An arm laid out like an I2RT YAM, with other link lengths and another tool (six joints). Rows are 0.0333 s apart.
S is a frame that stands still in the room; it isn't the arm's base.
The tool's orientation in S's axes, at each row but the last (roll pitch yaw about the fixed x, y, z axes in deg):
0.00, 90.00, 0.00
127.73, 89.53, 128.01
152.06, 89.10, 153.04
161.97, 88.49, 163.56
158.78, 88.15, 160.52
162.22, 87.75, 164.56
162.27, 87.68, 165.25
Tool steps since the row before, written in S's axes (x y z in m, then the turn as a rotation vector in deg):
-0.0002, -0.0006, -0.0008, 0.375, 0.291, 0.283
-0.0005, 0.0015, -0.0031, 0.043, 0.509, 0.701
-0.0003, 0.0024, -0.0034, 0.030, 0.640, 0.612
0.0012, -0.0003, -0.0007, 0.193, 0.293, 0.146
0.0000, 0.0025, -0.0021, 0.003, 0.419, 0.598
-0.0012, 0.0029, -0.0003, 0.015, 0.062, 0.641
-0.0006, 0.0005, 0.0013, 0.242, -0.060, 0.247
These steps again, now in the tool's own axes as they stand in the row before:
0.0008, -0.0006, -0.0002, -0.283, 0.291, 0.375
0.0031, 0.0015, -0.0005, -0.698, 0.513, 0.042
0.0034, 0.0024, -0.0002, -0.608, 0.644, 0.032
0.0007, -0.0003, 0.0012, -0.149, 0.289, 0.197
0.0021, 0.0025, 0.0001, -0.593, 0.426, -0.002
0.0004, 0.0029, -0.0011, -0.640, 0.069, -0.006
-0.0013, 0.0005, -0.0006, -0.257, -0.069, 0.229

